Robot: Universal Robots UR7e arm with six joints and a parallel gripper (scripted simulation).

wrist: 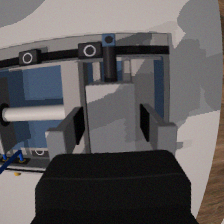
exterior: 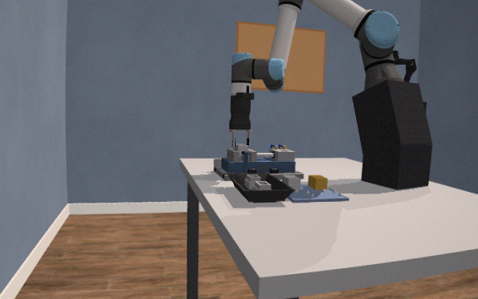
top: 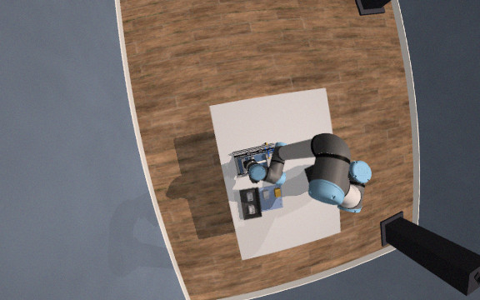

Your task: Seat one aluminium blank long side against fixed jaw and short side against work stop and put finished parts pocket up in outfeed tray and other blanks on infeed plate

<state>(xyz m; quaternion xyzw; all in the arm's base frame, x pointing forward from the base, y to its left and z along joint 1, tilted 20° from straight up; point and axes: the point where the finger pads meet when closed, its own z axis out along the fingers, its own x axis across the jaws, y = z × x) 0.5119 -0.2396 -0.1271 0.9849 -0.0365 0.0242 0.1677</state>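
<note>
My hand is 3 cm above the grey aluminium blank. The rest, counted from my hand: vise (7 cm behind, 1 cm to the left, 8 cm below); brass blank (16 cm behind, 28 cm to the left, 10 cm below).
</note>
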